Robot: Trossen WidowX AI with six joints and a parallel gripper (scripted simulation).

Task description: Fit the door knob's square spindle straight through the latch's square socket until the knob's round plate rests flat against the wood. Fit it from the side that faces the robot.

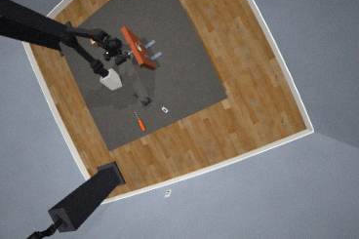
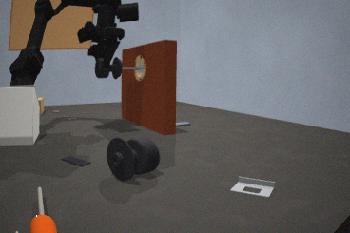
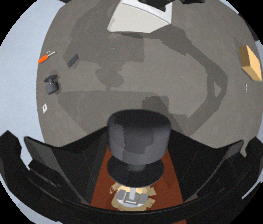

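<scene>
The red-brown wooden door panel lies 130 mm ahead of my hand and 50 mm below it. Round my hand: dark spool-shaped knob: 380 mm to the right, 170 mm below, 40 mm behind; flat dark plate: 280 mm to the right, 200 mm below, 120 mm behind; tan block: 390 mm to the left, 250 mm behind, 170 mm below.
</scene>
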